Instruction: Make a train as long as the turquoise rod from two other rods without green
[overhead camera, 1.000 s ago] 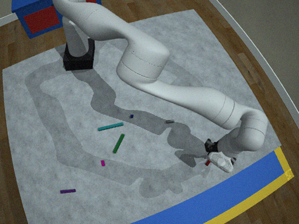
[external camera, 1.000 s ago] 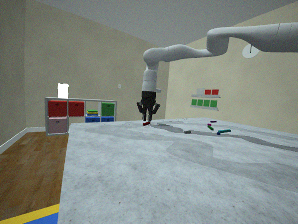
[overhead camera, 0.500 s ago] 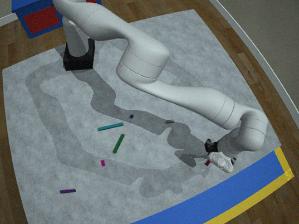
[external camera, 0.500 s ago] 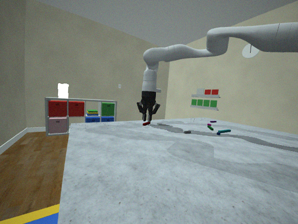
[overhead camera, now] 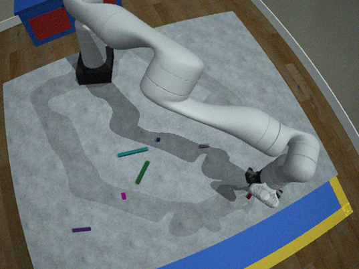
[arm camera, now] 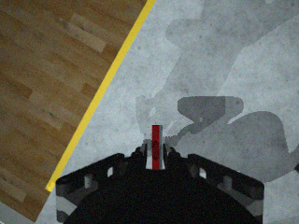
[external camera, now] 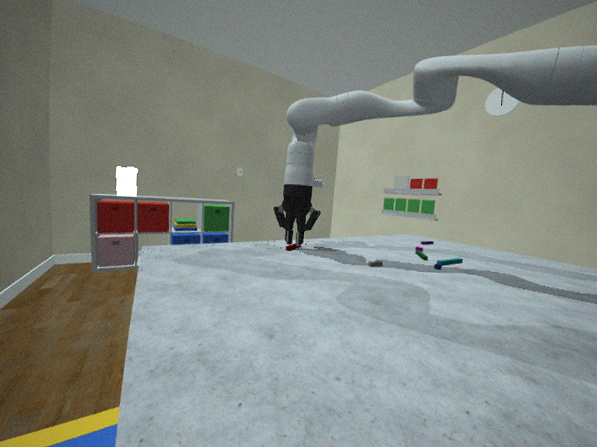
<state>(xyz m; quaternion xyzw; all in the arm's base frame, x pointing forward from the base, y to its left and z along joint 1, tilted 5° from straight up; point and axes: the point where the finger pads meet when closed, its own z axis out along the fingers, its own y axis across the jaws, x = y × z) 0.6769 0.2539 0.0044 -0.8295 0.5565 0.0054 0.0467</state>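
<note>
Right now the red rod is 2 cm below my hand. Round my hand: small blue rod 30 cm behind, 18 cm to the right, 2 cm below; then grey rod 21 cm behind, 6 cm to the right, 2 cm below; then green rod 28 cm to the right, 23 cm behind, 2 cm below.
</note>
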